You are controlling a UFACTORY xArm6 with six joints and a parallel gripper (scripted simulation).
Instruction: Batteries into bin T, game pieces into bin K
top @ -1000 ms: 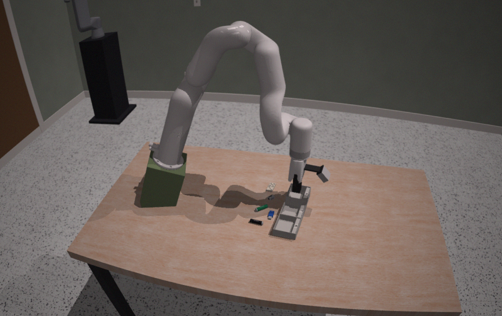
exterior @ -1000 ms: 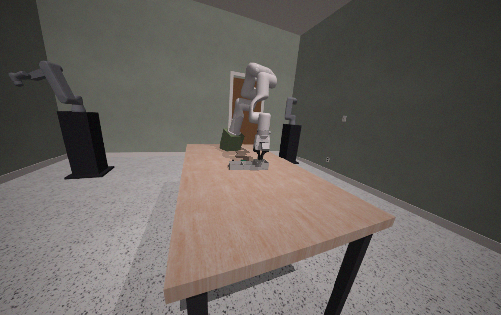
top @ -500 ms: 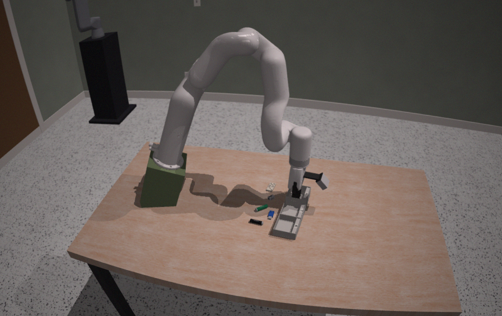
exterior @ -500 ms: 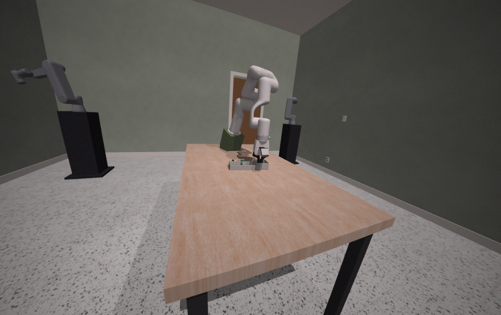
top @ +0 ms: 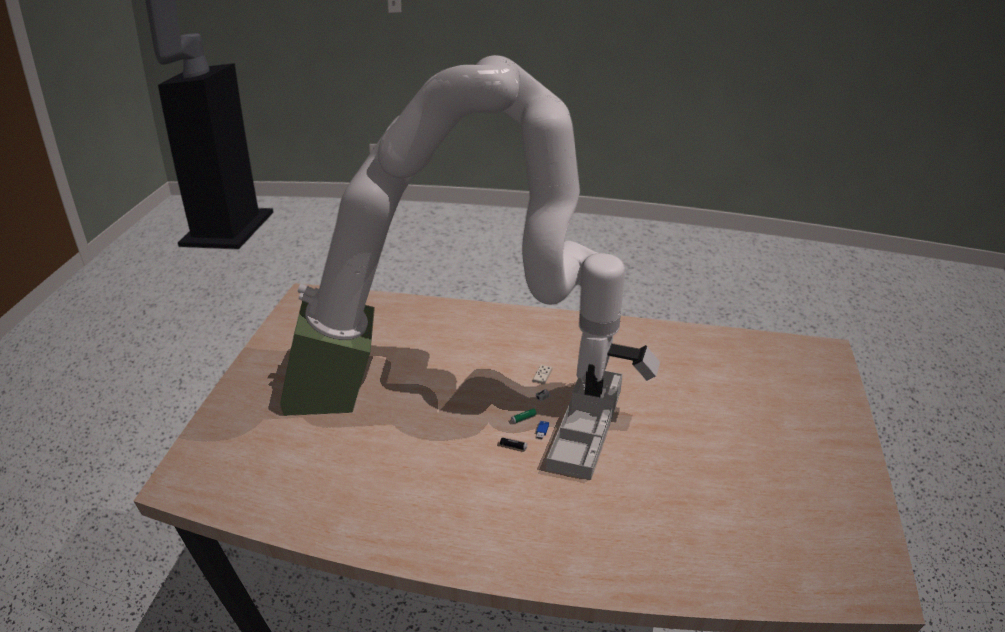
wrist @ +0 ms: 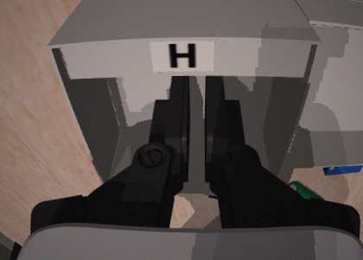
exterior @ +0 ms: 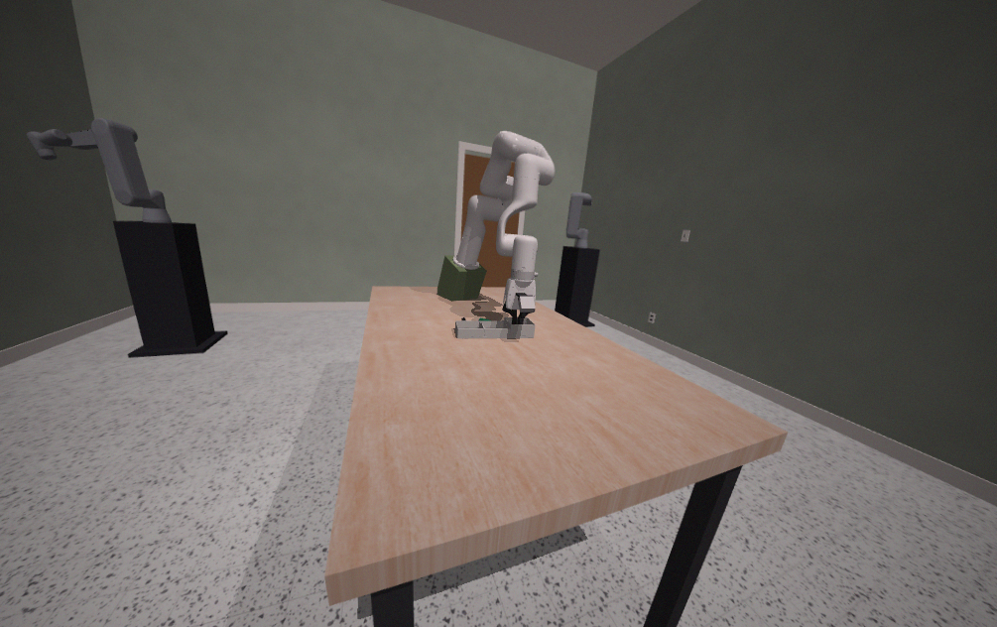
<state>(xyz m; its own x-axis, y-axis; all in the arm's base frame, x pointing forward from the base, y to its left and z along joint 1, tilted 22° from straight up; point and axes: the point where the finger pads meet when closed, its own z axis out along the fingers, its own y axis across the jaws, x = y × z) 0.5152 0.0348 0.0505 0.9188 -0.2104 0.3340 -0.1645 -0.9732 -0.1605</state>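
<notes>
Now: the white domino 11 cm behind my hand, 7 cm to the left of it and 3 cm below it. From my hand the other things lie so: bin (1 cm behind, 8 cm to the right, 1 cm below); grey object (10 cm behind, 3 cm below); blue item (9 cm behind, 10 cm to the right, 3 cm below).
</notes>
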